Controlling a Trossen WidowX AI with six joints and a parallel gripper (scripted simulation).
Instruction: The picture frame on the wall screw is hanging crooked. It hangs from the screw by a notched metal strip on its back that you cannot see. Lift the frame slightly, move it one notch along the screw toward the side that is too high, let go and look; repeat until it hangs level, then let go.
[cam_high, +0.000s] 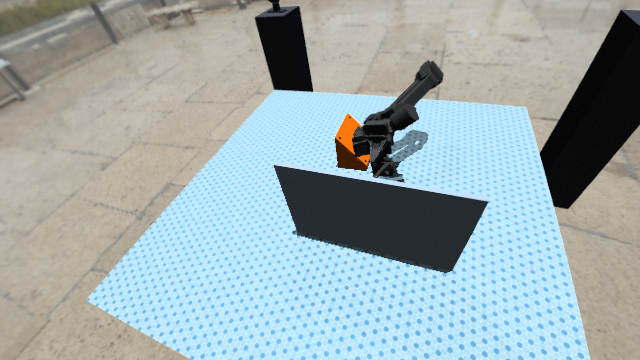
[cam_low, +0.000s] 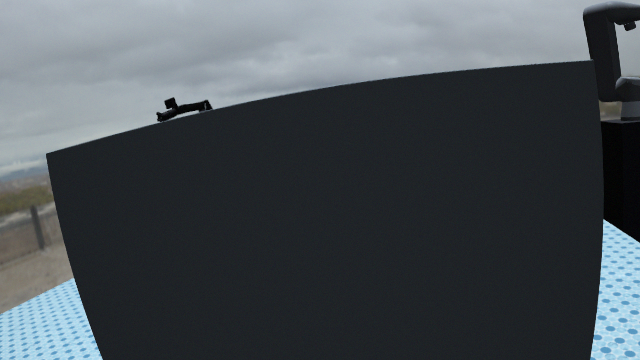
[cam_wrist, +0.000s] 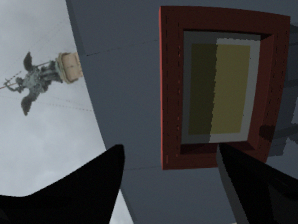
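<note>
Now: the picture frame 10 cm ahead of my gripper tip, 6 cm below it and 1 cm to the left of it. Round my gripper tip: grey wall panel: 11 cm ahead, 6 cm below, 2 cm to the left.
</note>
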